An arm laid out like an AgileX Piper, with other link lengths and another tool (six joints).
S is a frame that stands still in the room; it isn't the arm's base.
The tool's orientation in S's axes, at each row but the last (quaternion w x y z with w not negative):
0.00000, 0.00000, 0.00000, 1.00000
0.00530, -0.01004, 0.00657, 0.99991
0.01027, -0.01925, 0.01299, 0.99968
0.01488, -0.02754, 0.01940, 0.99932
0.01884, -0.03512, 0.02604, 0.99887
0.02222, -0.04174, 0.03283, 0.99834
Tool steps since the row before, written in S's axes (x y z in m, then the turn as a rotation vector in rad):
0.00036, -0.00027, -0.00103, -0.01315, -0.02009, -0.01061
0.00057, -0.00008, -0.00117, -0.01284, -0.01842, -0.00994
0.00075, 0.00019, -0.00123, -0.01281, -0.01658, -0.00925
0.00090, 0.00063, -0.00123, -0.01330, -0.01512, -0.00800
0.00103, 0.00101, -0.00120, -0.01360, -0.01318, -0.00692
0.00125, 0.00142, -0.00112, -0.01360, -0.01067, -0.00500
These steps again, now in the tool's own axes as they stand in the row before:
-0.00036, 0.00027, -0.00103, 0.01315, 0.02009, -0.01061
-0.00055, 0.00006, -0.00118, 0.01284, 0.01843, -0.00992
-0.00070, -0.00024, -0.00125, 0.01282, 0.01660, -0.00919
-0.00081, -0.00070, -0.00125, 0.01329, 0.01521, -0.00786
-0.00091, -0.00111, -0.00121, 0.01358, 0.01334, -0.00666
-0.00109, -0.00155, -0.00112, 0.01352, 0.01096, -0.00458

